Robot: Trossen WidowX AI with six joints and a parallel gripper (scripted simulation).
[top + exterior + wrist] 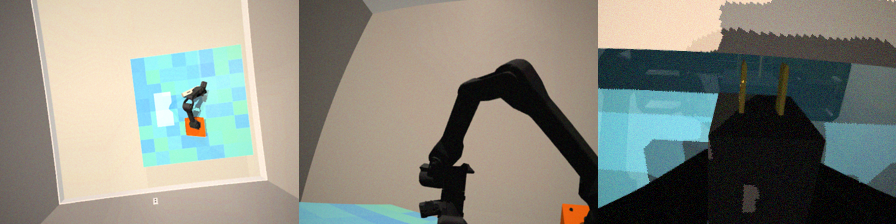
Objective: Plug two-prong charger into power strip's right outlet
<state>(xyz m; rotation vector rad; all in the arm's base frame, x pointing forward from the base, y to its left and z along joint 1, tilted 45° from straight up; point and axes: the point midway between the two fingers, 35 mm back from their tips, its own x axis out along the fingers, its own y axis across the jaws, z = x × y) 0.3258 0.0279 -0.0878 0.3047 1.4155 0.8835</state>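
Now: gripper tip 20 mm short of the dark grey charger, 10 mm to the right of it and 10 mm below it.
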